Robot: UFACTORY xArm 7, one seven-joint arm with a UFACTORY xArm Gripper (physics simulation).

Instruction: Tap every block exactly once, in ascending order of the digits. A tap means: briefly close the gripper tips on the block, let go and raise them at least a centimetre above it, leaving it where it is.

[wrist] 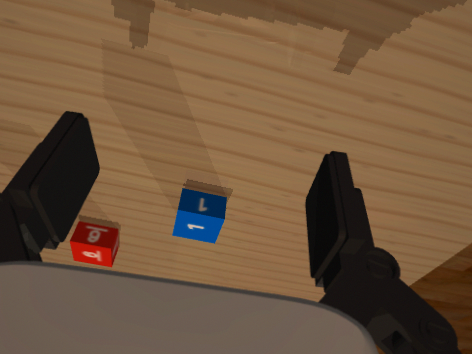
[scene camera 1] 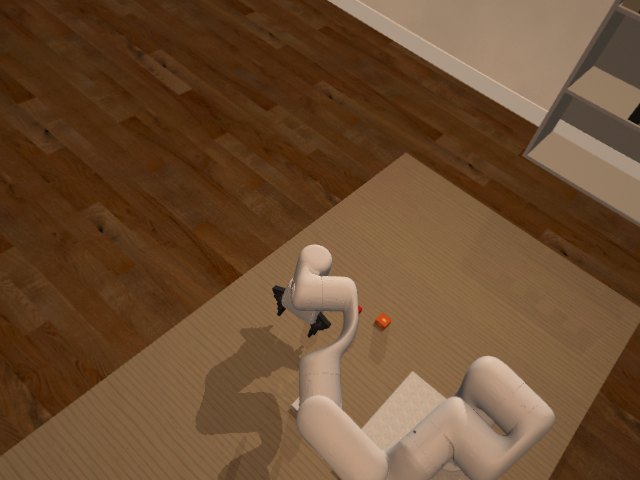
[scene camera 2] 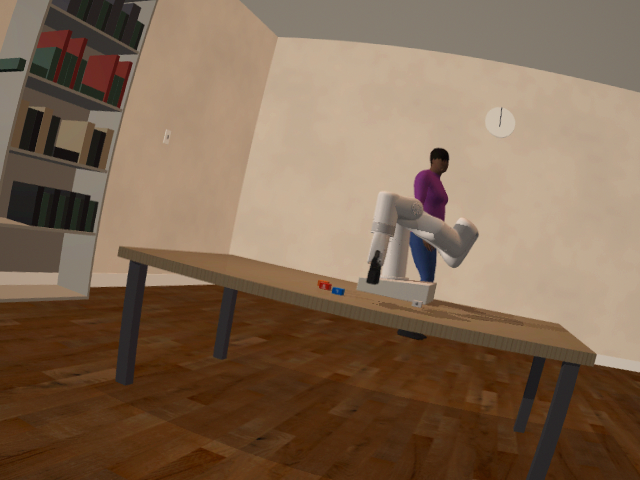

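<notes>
My gripper is open and empty, raised above the table. A blue block marked 1 lies below, between the two fingers in the wrist view; the arm hides it in scene camera 1. A red block with a barred 6 or 9 is beside the left finger in the wrist view. An orange block is close to the red one; its digit is too small to read. A white block is partly hidden by the arm in scene camera 1; its digit is unreadable.
The blocks rest on a wooden table. The arm's pale base plate is on it. A bookshelf stands beyond the table. A person in a purple top stands behind the arm.
</notes>
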